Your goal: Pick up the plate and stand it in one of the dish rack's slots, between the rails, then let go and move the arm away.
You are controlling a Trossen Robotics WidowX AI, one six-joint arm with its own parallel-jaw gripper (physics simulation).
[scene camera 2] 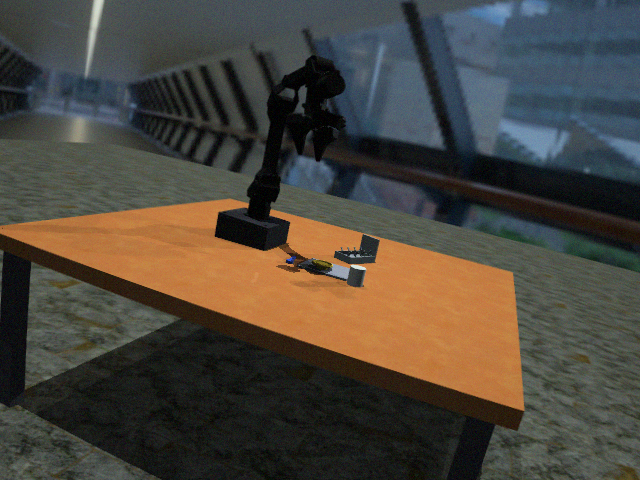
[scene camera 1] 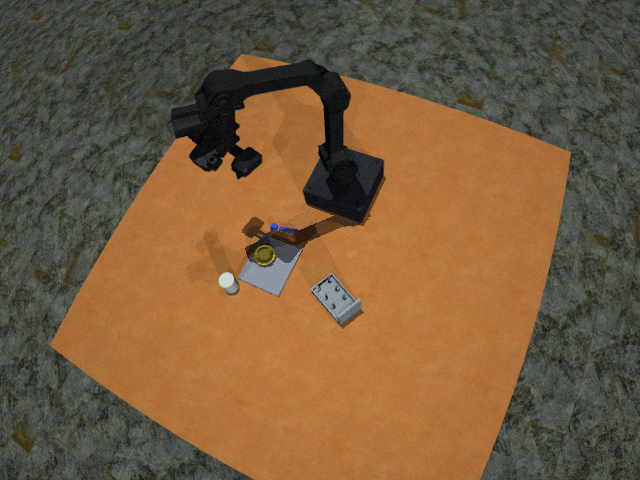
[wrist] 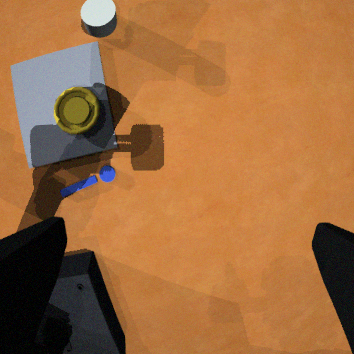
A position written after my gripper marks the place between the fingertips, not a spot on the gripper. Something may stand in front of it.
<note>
My gripper [scene camera 1: 225, 168] is open and holds nothing. A yellow plate [wrist: 76, 110] rests on a grey mat [wrist: 39, 81]. A grey dish rack [scene camera 1: 330, 292] rests on the table.
My gripper is seen too in scene camera 2 [scene camera 2: 309, 158] and in the wrist view [wrist: 194, 235]. The wrist view misses the grey dish rack: it is out of frame.
</note>
